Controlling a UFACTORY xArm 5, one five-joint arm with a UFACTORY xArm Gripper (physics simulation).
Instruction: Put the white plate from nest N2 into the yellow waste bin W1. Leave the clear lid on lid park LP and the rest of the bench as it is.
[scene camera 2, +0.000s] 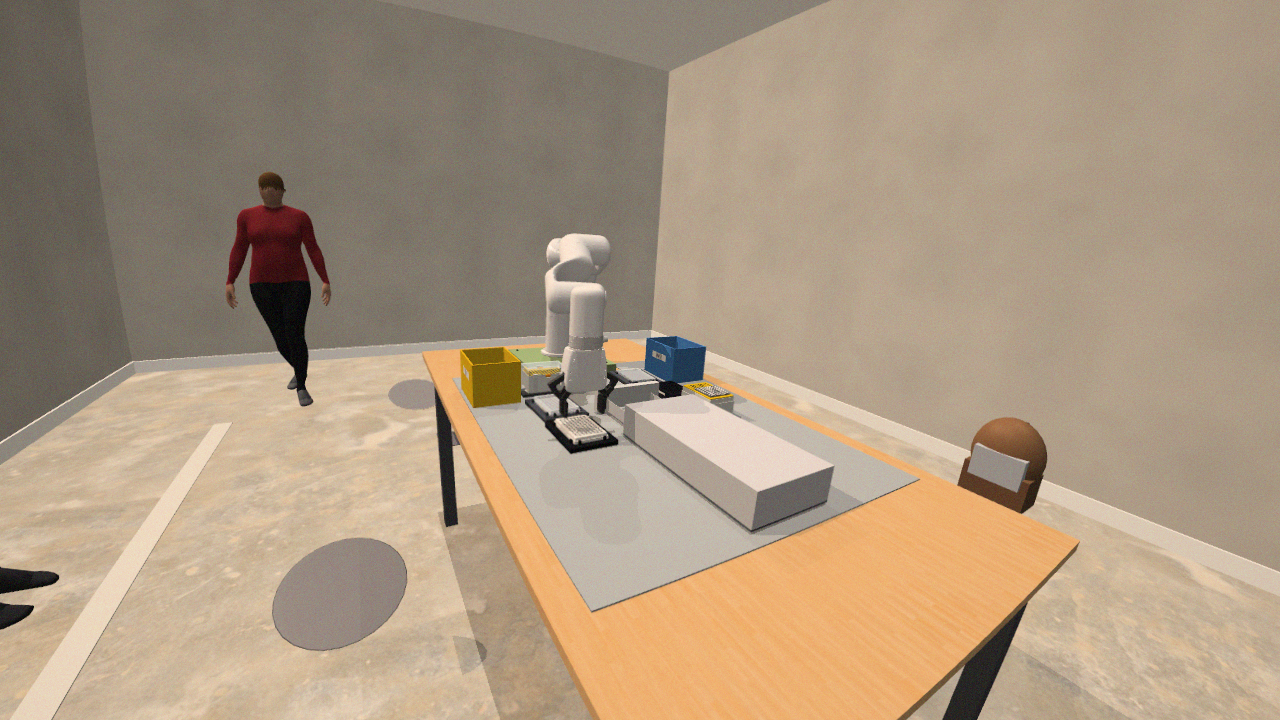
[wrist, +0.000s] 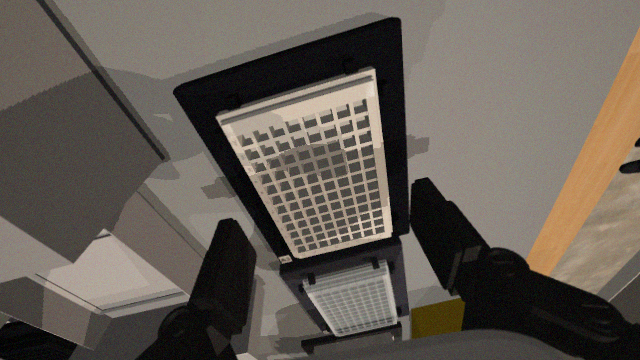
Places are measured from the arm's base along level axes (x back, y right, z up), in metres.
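Pixels of known places: gripper, fingertip midpoint: (scene camera 2: 582, 414) (wrist: 326, 219); arm's base, link origin: (scene camera 2: 558, 353).
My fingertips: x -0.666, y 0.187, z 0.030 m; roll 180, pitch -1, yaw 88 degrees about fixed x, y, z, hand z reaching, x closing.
Note:
Ahead of a thing's pixels: the offset from my fingertips to its top centre. Level surfaces: height alone.
The white plate {dx +0.011, dy +0.000, dz -0.033 m} (scene camera 2: 581, 428) (wrist: 325, 175), with a grid of square wells, lies flat in a black nest {dx +0.011, dy +0.000, dz -0.037 m} (scene camera 2: 590, 445) (wrist: 295, 72); its nest label is not readable. My gripper (scene camera 2: 582, 410) (wrist: 326, 219) is open and empty. It is above the rear part of this plate, its fingers spread toward the two long sides. A paler, clear-looking gridded piece {dx +0.187, dy -0.003, dz -0.033 m} (scene camera 2: 558, 406) (wrist: 352, 300) lies on another black holder directly behind; I cannot tell whether it is the lid on LP. The yellow waste bin {dx +0.367, dy +0.135, dz +0.061 m} (scene camera 2: 490, 380) (wrist: 436, 318) stands at the back left, its inside mostly hidden.
A long pale box (scene camera 2: 729, 447) lies right of the nest on the grey mat {dz -0.059 m} (scene camera 2: 626, 555). A blue bin {dx +0.372, dy -0.511, dz +0.061 m} (scene camera 2: 675, 360) and a yellow-edged rack {dx +0.011, dy -0.379, dz +0.018 m} (scene camera 2: 709, 391) stand at the back right. A person in red (scene camera 2: 275, 246) stands on the floor beyond the table's left side.

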